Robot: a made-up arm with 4 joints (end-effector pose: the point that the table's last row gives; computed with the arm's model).
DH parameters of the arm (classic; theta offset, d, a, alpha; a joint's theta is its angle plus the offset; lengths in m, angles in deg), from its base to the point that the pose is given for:
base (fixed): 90 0.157 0.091 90
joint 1: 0 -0.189 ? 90
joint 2: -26.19 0 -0.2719 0
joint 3: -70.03 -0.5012 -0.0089 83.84
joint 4: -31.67 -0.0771 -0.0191 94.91
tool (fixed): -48.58 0.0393 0 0
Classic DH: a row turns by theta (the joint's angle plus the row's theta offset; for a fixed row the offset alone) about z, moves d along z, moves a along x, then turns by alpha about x.
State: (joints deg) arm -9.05 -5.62 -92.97 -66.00
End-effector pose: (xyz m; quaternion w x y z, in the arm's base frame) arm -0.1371 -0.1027 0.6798 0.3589 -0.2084 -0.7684 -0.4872
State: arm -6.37 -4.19 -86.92 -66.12
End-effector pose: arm -0.1392 -0.1188 0.6692 0.3244 -0.2451 -0.7454 -0.5282
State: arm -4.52 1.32 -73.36 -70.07
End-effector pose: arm -0.1470 -0.1225 0.6587 0.2199 -0.3606 -0.7102 -0.5633
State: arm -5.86 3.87 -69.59 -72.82
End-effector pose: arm -0.1517 -0.1093 0.6618 0.1781 -0.4058 -0.7090 -0.5486
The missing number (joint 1, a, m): -0.065
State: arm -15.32 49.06 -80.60 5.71
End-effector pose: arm -0.3077 0.0128 0.7347 0.0924 0.1594 0.2735 0.9441
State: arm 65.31 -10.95 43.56 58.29
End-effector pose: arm 0.0162 -0.5026 0.1900 0.6336 0.1414 -0.4552 0.6093
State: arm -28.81 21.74 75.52 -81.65
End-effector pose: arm -0.0850 -0.0076 0.7556 0.6649 0.6272 -0.2311 0.3333
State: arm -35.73 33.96 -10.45 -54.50
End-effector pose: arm -0.1544 0.1592 0.7158 0.5268 0.5203 0.3662 0.5636
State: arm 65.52 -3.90 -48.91 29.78
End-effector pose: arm -0.1027 -0.5057 0.1692 0.0879 0.0346 0.5330 -0.8408
